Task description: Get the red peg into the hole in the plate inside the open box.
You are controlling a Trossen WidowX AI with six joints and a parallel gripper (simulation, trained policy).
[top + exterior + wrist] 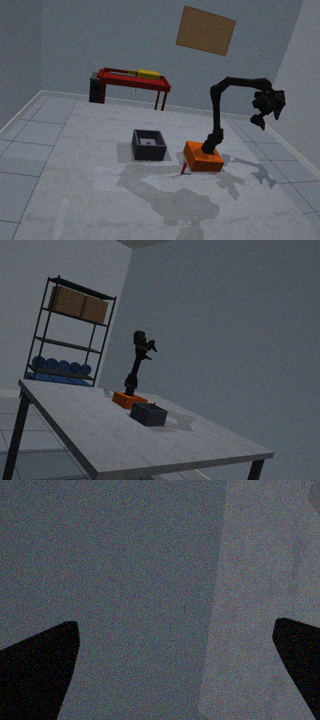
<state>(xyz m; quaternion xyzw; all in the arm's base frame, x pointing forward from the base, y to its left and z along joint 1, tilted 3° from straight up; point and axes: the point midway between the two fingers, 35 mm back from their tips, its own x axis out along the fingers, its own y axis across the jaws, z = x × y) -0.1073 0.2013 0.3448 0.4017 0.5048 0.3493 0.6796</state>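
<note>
The red peg is 36 cm below my gripper tip, 29 cm ahead of it and 11 cm to the right of it. From my gripper tip the other things lie so: pale plate (46 cm ahead, 35 cm below, 29 cm to the right); then dark box (46 cm ahead, 37 cm below, 29 cm to the right).
</note>
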